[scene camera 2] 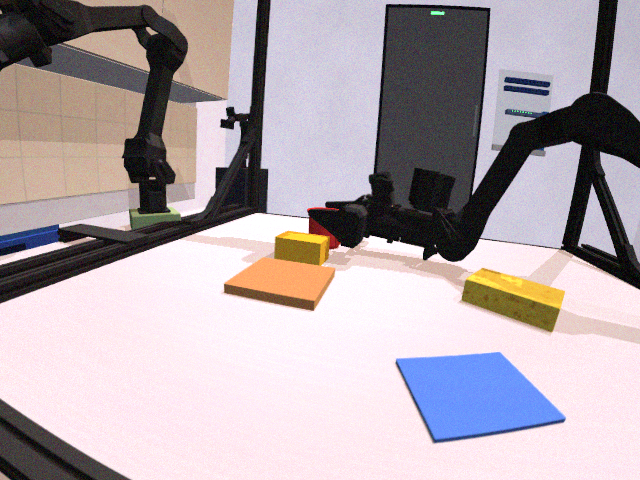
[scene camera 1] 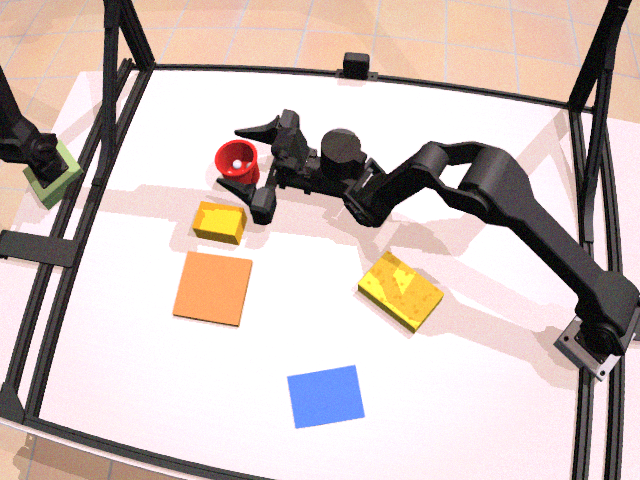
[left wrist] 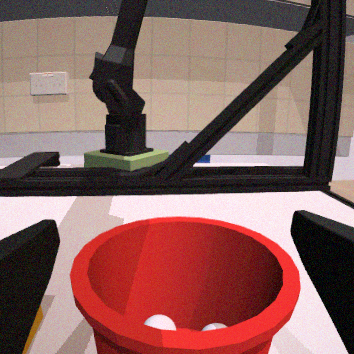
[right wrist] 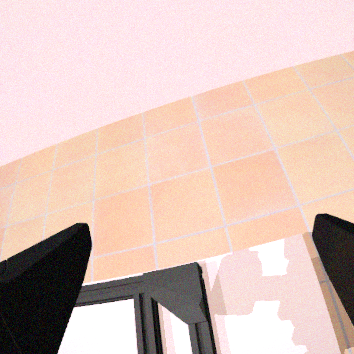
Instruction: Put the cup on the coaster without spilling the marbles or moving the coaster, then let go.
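Seen in the pictures: left gripper, fingertip midpoint: [scene camera 2: 317,207] [scene camera 1: 225,155] [left wrist: 176,227]; right gripper, fingertip midpoint: [right wrist: 202,230]; left arm's base, origin of the base link: [scene camera 1: 598,336]; right arm's base, origin of the base link: [scene camera 2: 153,210] [scene camera 1: 50,168] [left wrist: 126,150].
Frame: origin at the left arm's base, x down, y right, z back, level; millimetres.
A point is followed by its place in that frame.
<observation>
The red cup [scene camera 1: 250,175] @(x -14, y -192, z -581 mm) [scene camera 2: 314,226] @(x -11, y -223, z -606 mm) [left wrist: 185,341] @(x -37, y -178, z -583 mm) stands upright on the table, with white marbles [scene camera 1: 237,164] @(x 7, y -188, z -627 mm) [left wrist: 160,322] @(x 6, y -209, z -622 mm) inside. My left gripper [scene camera 1: 227,156] @(x -41, y -204, z -625 mm) [scene camera 2: 318,207] @(x -41, y -204, z -625 mm) [left wrist: 176,227] @(x -41, y -204, z -625 mm) is open, its fingers on either side of the cup; in the left wrist view gaps show between the fingers and the rim. A thin blue square [scene camera 1: 326,396] @(x 24, y -345, z -247 mm) [scene camera 2: 478,395] @(x 25, y -353, z -241 mm) lies flat at the front. A thicker orange square [scene camera 1: 212,288] @(x 16, y -357, z -487 mm) [scene camera 2: 281,279] @(x 16, y -367, z -481 mm) lies flat left of centre; which is the coaster I cannot tell for certain. My right gripper [right wrist: 202,230] @(x -177, y -775, z -635 mm) is open and empty, away from the cup.
A yellow-orange block [scene camera 1: 219,223] @(x -8, y -282, z -553 mm) [scene camera 2: 299,249] @(x 6, y -296, z -546 mm) stands close to the left gripper's near finger, between the cup and the orange square. A yellow sponge [scene camera 1: 400,290] @(x -1, y -162, z -281 mm) [scene camera 2: 512,297] @(x 4, y -194, z -275 mm) lies right of centre. A black frame [scene camera 1: 465,90] @(x 34, y 240, z -464 mm) edges the table.
</observation>
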